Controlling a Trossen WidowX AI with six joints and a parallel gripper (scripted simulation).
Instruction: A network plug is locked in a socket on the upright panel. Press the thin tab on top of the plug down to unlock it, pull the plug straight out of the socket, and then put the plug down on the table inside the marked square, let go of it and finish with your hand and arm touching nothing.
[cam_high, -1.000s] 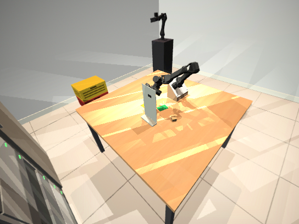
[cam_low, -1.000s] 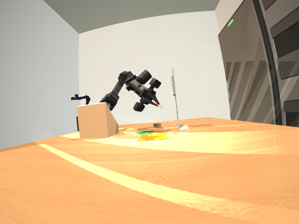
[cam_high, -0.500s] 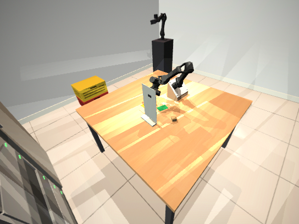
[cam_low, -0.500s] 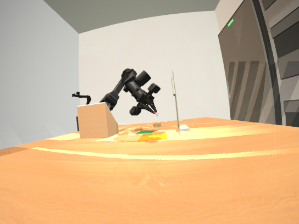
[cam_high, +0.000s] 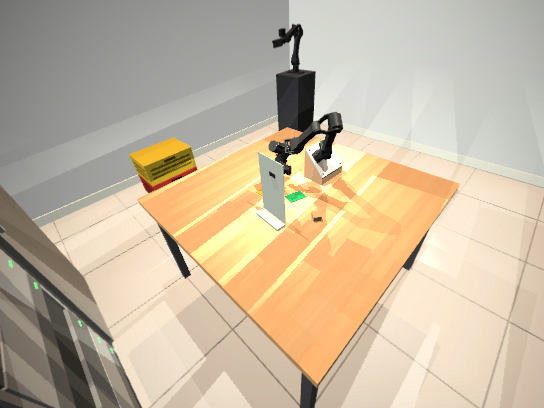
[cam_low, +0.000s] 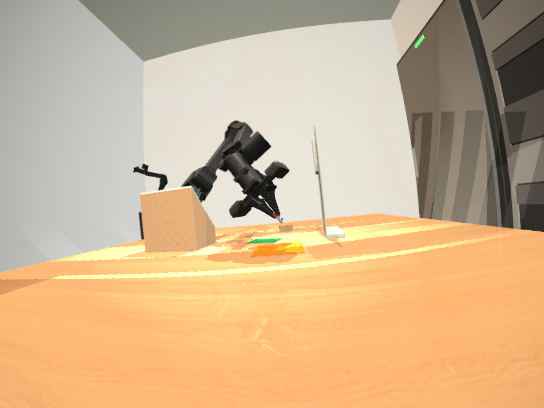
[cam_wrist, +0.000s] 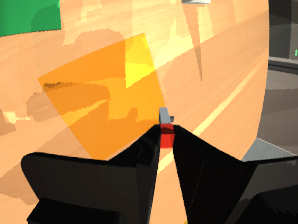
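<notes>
The orange marked square is 8 cm below my gripper tip and 1 cm behind it. Round my gripper tip: red-and-grey plug (right at my gripper tip); then green board (14 cm to the left, 8 cm below, 6 cm behind); then white upright panel (17 cm to the left, 15 cm ahead, 7 cm above).
</notes>
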